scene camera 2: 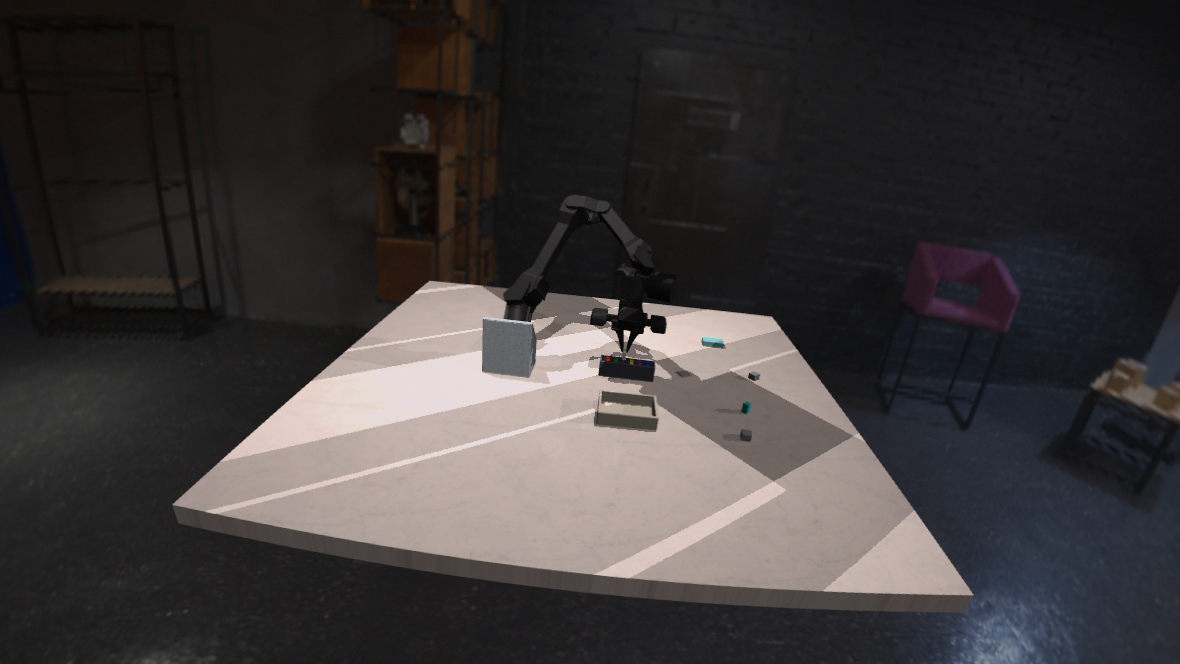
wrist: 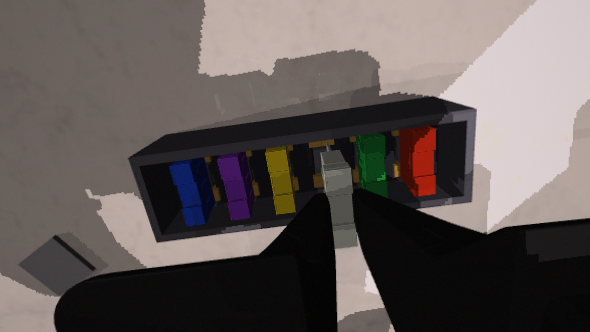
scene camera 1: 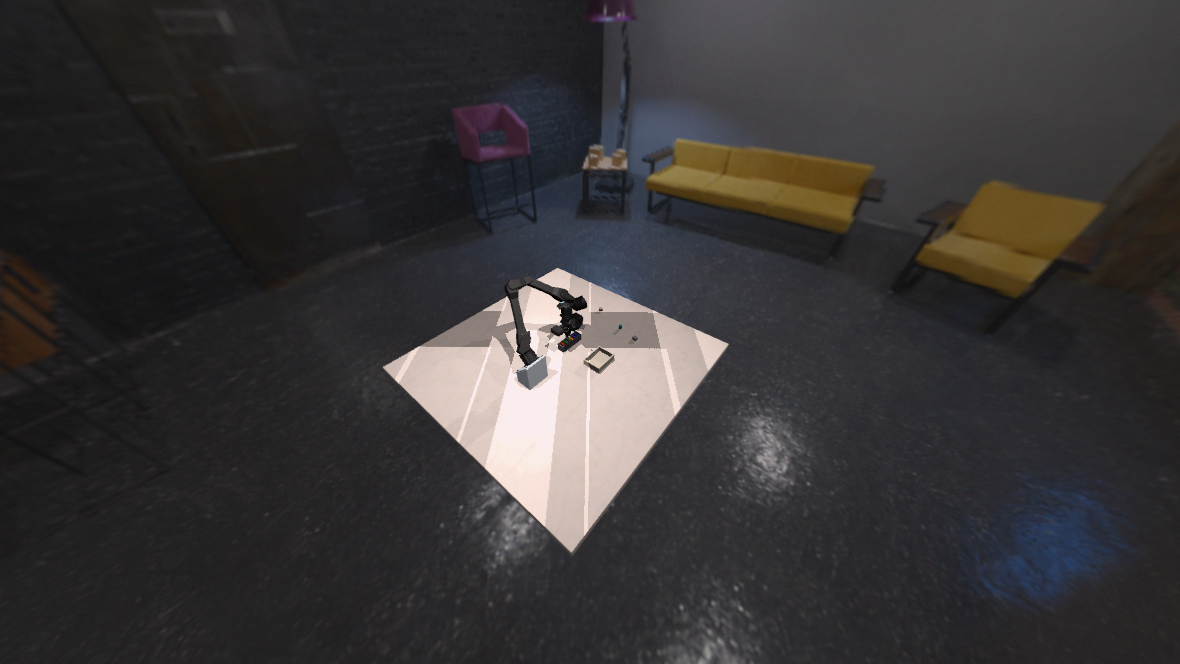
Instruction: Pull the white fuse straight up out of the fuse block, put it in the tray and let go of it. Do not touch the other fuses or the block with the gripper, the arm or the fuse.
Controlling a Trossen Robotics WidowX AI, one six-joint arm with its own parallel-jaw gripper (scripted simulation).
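My gripper [scene camera 2: 624, 351] is holding a white fuse [wrist: 337, 175].
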